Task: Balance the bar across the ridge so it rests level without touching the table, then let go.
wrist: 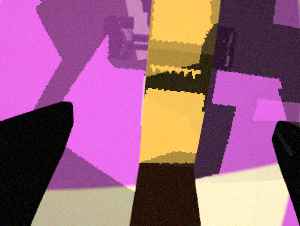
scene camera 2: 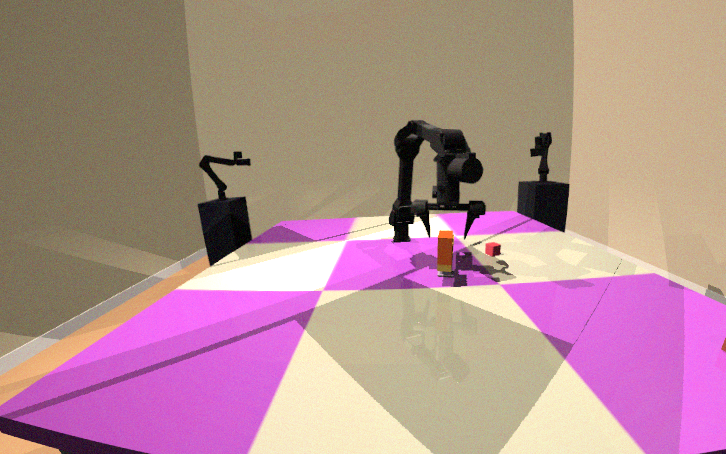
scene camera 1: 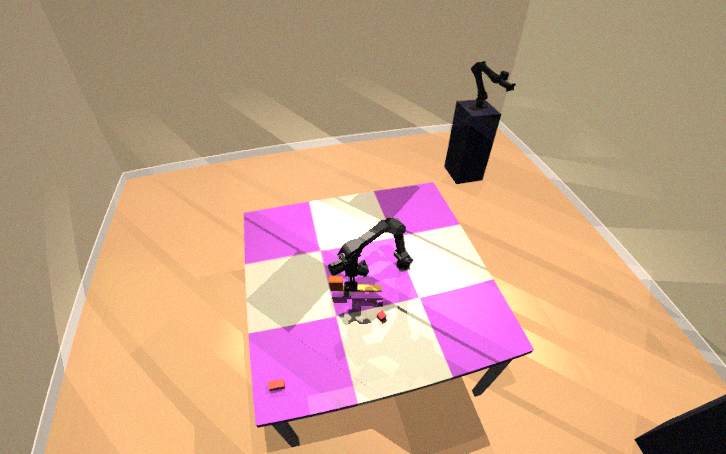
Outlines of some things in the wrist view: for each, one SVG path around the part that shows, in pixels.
My gripper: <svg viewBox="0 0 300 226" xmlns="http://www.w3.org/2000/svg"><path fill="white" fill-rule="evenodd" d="M279 120L276 122L275 132L273 132L272 145L273 149L275 149L277 162L279 162L281 175L284 178L283 181L285 181L288 193L291 195L289 198L291 198L292 205L295 207L293 210L295 210L300 226L300 126L293 125L288 121ZM72 102L65 101L58 102L58 104L41 106L41 108L31 110L31 112L23 113L16 117L8 117L0 121L0 226L32 225L33 218L35 218L36 211L38 210L37 207L40 206L46 187L49 185L50 178L53 177L54 170L56 170L58 162L60 162L62 154L64 154L66 142L68 142L70 133L72 133L72 130L70 130L73 128L74 121Z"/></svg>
A bar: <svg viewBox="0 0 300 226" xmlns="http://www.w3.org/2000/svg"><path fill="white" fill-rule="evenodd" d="M153 0L153 4L151 4L149 51L147 51L145 102L143 102L141 155L139 155L133 211L131 211L129 226L202 226L199 217L198 198L196 198L198 191L196 191L194 165L200 132L202 132L204 110L206 110L208 82L210 82L212 63L214 63L212 56L214 56L216 32L218 32L220 0Z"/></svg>
